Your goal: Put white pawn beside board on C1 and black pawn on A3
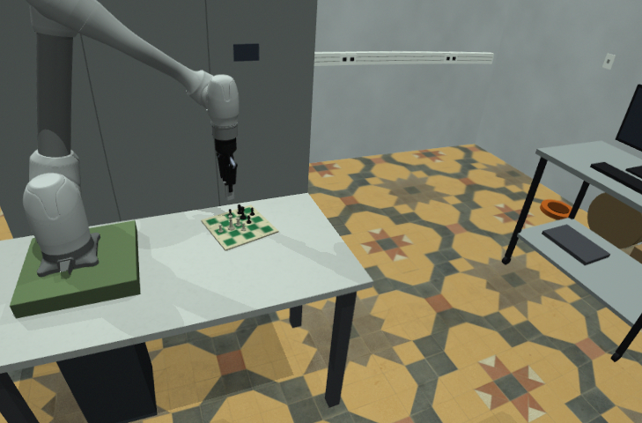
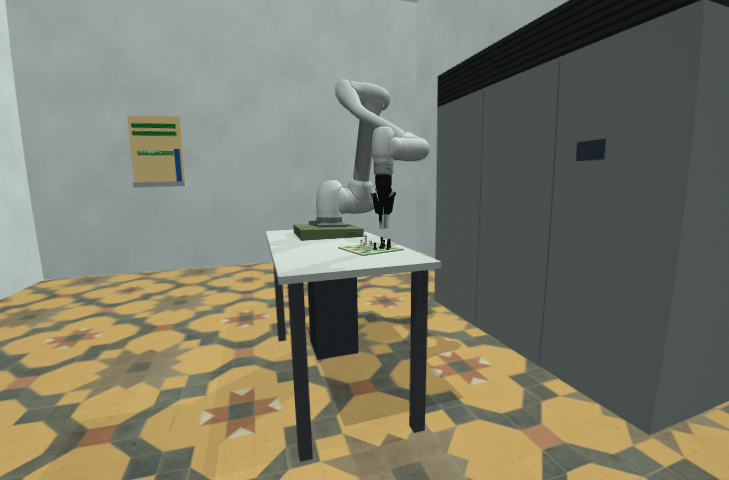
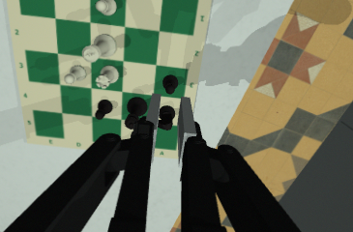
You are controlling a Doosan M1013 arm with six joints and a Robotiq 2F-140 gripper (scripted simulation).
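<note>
The chessboard is 12 cm below my hand, 7 cm to the right of it and 2 cm ahead of it.
</note>
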